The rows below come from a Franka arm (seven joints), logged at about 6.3 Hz.
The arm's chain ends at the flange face. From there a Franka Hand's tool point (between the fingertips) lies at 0.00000 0.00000 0.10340 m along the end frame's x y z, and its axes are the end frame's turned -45 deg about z.
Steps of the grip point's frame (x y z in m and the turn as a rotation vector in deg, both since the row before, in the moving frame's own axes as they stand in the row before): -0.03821 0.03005 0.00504 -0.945 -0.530 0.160; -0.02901 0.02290 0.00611 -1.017 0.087 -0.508; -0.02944 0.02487 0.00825 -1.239 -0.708 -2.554; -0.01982 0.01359 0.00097 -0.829 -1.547 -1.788; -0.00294 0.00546 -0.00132 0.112 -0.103 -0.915; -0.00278 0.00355 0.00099 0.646 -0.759 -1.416
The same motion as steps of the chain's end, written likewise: -0.00630 0.04638 0.00506 -1.043 0.293 0.160; -0.00573 0.03553 0.00613 -0.658 0.781 -0.508; -0.00396 0.03593 0.00828 -1.377 0.375 -2.554; -0.00354 0.02058 0.00102 -1.680 -0.508 -1.788; 0.00206 0.00595 -0.00132 0.006 -0.152 -0.915; 0.00234 0.00431 0.00101 -0.080 -0.993 -1.416
